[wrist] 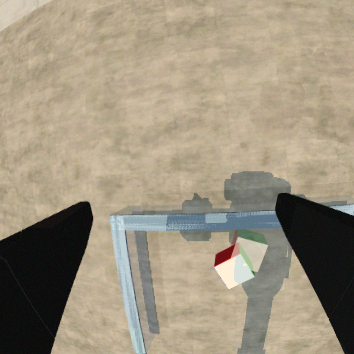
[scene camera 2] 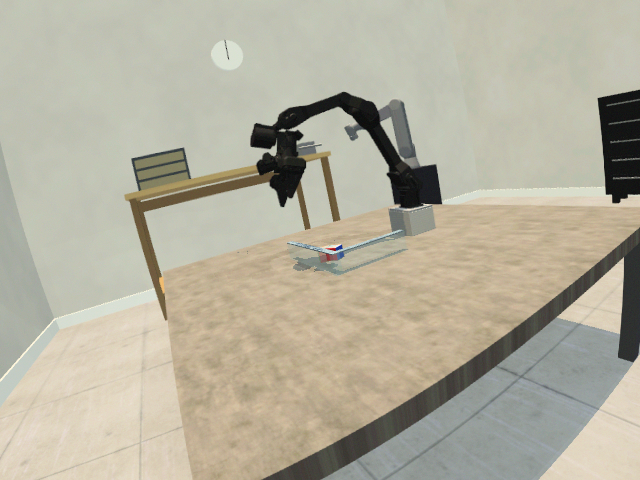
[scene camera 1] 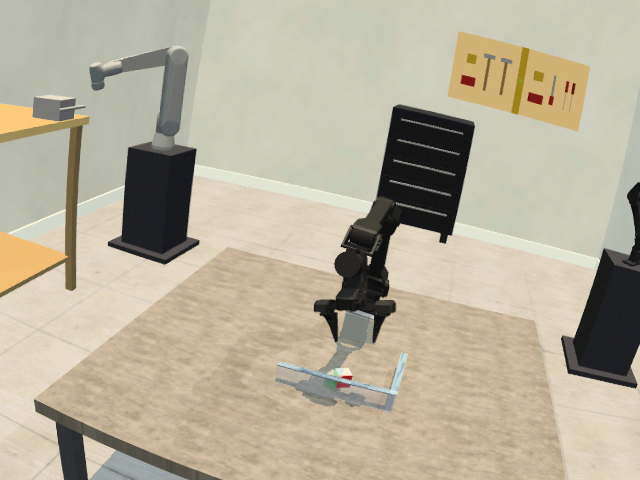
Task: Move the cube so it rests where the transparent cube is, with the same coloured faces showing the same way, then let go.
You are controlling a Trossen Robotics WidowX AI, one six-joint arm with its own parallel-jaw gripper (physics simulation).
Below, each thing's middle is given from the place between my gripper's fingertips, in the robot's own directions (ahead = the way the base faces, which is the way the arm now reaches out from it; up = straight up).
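My gripper's 180 mm above the transparent cube (wrist: 251, 245), and it's also 50 mm to the left of the cube and 100 mm past it. As for the L-shaped fence (scene camera 1: 365, 395), that's 170 mm below my hand, 30 mm to the right of it and 160 mm behind it.
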